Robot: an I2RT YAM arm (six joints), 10 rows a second.
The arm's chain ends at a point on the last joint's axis. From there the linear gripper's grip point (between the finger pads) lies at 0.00 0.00 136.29 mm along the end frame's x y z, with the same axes.
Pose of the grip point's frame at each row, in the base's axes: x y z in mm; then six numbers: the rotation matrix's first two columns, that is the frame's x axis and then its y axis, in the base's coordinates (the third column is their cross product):
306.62, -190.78, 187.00, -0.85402, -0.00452, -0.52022, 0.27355, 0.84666, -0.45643
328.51, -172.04, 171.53, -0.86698, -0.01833, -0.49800, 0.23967, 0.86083, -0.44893
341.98, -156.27, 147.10, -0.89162, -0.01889, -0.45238, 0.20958, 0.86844, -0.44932
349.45, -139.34, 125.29, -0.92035, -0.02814, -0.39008, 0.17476, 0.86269, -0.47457
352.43, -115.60, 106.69, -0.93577, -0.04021, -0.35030, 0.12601, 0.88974, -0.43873
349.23, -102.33, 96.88, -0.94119, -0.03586, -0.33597, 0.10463, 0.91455, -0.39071
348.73, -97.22, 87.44, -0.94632, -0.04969, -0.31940, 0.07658, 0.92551, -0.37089
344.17, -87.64, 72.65, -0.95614, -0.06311, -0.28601, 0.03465, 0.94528, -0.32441
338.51, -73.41, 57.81, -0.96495, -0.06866, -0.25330, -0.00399, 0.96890, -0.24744
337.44, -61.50, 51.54, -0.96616, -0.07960, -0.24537, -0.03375, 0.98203, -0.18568
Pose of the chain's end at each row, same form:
246.31, -118.26, 285.38, -0.85402, -0.00452, -0.52022, 0.27355, 0.84666, -0.45643
268.96, -102.73, 272.65, -0.86698, -0.01833, -0.49800, 0.23967, 0.86083, -0.44893
287.28, -88.75, 252.09, -0.89162, -0.01889, -0.45238, 0.20958, 0.86844, -0.44932
301.77, -70.52, 232.83, -0.92035, -0.02814, -0.39008, 0.17476, 0.86269, -0.47457
307.55, -53.63, 219.47, -0.93577, -0.04021, -0.35030, 0.12601, 0.88974, -0.43873
305.44, -47.42, 213.68, -0.94119, -0.03586, -0.33597, 0.10463, 0.91455, -0.39071
305.93, -46.05, 206.29, -0.94632, -0.04969, -0.31940, 0.07658, 0.92551, -0.37089
304.53, -44.01, 195.53, -0.95614, -0.06311, -0.28601, 0.03465, 0.94528, -0.32441
302.75, -41.01, 185.27, -0.96495, -0.06866, -0.25330, -0.00399, 0.96890, -0.24744
302.59, -38.18, 181.22, -0.96616, -0.07960, -0.24537, -0.03375, 0.98203, -0.18568

